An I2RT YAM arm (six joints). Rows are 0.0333 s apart.
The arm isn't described. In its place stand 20 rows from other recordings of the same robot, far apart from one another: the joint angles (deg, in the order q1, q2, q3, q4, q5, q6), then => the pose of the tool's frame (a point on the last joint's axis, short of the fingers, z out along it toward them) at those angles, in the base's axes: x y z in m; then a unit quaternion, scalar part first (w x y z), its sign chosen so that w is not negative.
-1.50 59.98 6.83 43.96 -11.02 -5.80 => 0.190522, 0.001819, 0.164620, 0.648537, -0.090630, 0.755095, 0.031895
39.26 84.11 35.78 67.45 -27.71 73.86 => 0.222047, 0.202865, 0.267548, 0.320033, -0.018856, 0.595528, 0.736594
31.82 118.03 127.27 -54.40 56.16 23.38 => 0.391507, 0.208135, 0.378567, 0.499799, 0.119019, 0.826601, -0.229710
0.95 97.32 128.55 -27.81 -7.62 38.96 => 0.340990, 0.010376, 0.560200, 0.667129, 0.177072, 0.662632, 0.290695
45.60 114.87 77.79 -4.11 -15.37 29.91 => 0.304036, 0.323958, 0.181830, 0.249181, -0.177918, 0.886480, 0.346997
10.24 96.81 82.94 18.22 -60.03 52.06 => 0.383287, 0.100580, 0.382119, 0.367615, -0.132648, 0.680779, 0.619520
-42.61 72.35 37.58 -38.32 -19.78 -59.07 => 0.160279, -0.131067, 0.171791, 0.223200, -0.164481, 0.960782, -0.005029
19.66 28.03 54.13 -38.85 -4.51 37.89 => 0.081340, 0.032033, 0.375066, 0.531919, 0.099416, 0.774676, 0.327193
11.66 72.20 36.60 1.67 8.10 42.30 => 0.259639, 0.048458, 0.210052, 0.446093, 0.264641, 0.840399, 0.157147
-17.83 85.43 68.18 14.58 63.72 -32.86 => 0.314277, -0.134615, 0.357129, 0.366522, 0.280960, 0.656791, -0.596112
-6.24 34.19 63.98 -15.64 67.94 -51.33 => 0.065161, -0.040315, 0.457004, 0.407983, 0.211639, 0.639767, -0.616001
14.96 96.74 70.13 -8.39 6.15 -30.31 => 0.374402, 0.096093, 0.256836, 0.450598, -0.318021, 0.827043, -0.108735
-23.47 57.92 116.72 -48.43 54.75 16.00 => 0.032802, -0.045937, 0.594854, 0.661471, 0.524446, 0.415947, -0.338231
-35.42 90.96 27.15 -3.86 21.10 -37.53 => 0.177665, -0.142080, 0.084926, 0.046289, 0.017689, 0.964978, -0.257607
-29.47 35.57 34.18 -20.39 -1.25 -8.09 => 0.133944, -0.074797, 0.280446, 0.533804, 0.147563, 0.814680, -0.171975
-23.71 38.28 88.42 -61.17 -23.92 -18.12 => 0.031717, 0.001836, 0.483186, 0.638180, -0.094797, 0.760565, -0.072670
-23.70 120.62 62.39 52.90 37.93 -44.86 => 0.390533, -0.195330, 0.154508, 0.390961, 0.086789, 0.727394, -0.557238
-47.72 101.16 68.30 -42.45 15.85 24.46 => 0.219459, -0.255804, 0.185268, 0.096456, 0.592886, 0.783424, -0.159464
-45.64 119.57 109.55 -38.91 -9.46 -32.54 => 0.335356, -0.334564, 0.277310, 0.320023, 0.077722, 0.930477, -0.160492
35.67 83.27 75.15 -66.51 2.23 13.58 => 0.219439, 0.155804, 0.294822, 0.129577, -0.187269, 0.972976, 0.038180
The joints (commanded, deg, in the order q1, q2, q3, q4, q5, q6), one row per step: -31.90 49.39 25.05 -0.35 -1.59 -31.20; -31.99 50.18 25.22 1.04 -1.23 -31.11; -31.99 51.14 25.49 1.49 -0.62 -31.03; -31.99 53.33 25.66 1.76 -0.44 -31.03; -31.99 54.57 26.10 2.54 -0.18 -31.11; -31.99 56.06 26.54 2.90 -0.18 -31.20; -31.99 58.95 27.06 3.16 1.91 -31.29; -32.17 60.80 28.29 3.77 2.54 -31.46; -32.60 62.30 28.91 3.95 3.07 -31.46; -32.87 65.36 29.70 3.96 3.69 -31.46; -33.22 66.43 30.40 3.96 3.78 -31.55; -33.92 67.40 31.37 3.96 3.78 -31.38; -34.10 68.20 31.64 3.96 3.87 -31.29; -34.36 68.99 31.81 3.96 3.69 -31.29; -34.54 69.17 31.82 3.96 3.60 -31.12; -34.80 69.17 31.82 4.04 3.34 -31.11; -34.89 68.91 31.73 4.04 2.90 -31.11; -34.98 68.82 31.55 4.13 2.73 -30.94; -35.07 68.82 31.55 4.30 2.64 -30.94
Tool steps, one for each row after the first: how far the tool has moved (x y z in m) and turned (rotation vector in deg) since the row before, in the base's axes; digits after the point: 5 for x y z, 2 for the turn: 0.00216 -0.00197 0.00101 -0.46 -0.62 -0.46; 0.00203 -0.00172 -0.00059 -0.02 0.30 -0.59; 0.00382 -0.00252 -0.00552 0.86 1.52 -0.16; 0.00308 -0.00211 -0.00009 -0.15 0.11 -0.20; 0.00326 -0.00204 -0.00174 0.30 0.63 0.04; 0.00465 -0.00444 -0.00639 0.23 2.35 -1.81; 0.00491 -0.00437 0.00168 -0.37 0.25 -0.65; 0.00239 -0.00393 -0.00153 0.16 0.73 -0.89; 0.00499 -0.00497 -0.00683 0.96 2.07 -0.80; 0.00211 -0.00318 -0.00009 0.10 0.38 -0.38; 0.00176 -0.00473 0.00175 0.11 -0.09 -0.79; 0.00117 -0.00179 -0.00162 0.32 0.42 -0.30; 0.00081 -0.00178 -0.00218 0.43 0.46 -0.11; -0.00017 -0.00076 -0.00066 0.25 0.02 -0.20; -0.00048 -0.00084 0.00012 0.08 -0.15 -0.05; -0.00059 0.00027 0.00052 0.10 -0.28 0.28; -0.00061 0.00008 -0.00052 0.19 -0.14 -0.04; -0.00005 -0.00037 0.00027 -0.06 -0.17 -0.01
